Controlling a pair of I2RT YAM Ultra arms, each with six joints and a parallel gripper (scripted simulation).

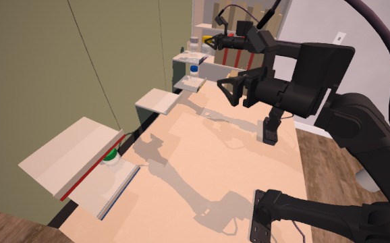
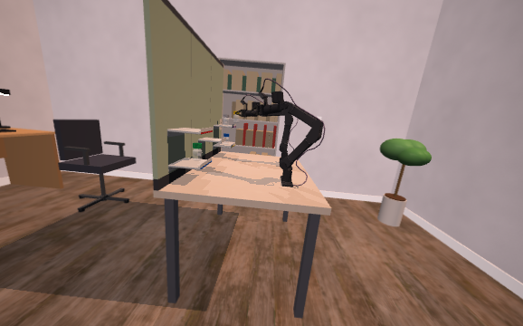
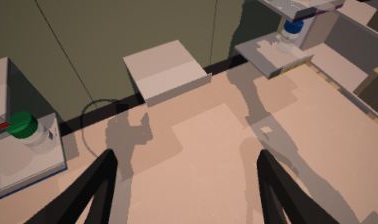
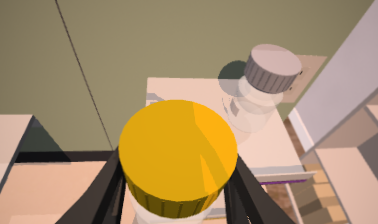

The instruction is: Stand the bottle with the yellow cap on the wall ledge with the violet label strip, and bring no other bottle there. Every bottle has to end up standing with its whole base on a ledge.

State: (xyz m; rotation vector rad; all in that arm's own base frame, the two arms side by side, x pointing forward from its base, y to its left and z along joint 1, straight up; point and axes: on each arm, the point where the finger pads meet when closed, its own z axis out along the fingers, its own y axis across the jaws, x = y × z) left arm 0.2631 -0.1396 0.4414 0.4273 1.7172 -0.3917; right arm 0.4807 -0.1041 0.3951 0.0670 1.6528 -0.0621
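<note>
My right gripper is now 130 mm short of the grey-capped bottle, 110 mm to the left of it and 80 mm above it. From my right hand the other things lie so: olive wall 210 mm ahead, 340 mm to the left, 20 mm above; blue-capped bottle 120 mm ahead, 110 mm to the right, 270 mm below; green-capped bottle 90 mm ahead, 670 mm to the left, 270 mm below.
</note>
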